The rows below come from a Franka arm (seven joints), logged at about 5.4 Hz.
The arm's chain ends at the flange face. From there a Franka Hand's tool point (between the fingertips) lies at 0.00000 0.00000 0.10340 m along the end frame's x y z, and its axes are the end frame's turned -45 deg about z.
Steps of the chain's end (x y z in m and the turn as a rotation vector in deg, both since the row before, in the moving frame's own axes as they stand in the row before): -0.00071, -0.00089, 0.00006, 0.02, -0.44, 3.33; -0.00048, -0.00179, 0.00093, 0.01, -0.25, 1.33
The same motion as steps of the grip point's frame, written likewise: -0.00039, -0.00173, 0.00006, 0.33, -0.30, 3.33; 0.00062, -0.00194, 0.00093, 0.18, -0.17, 1.33
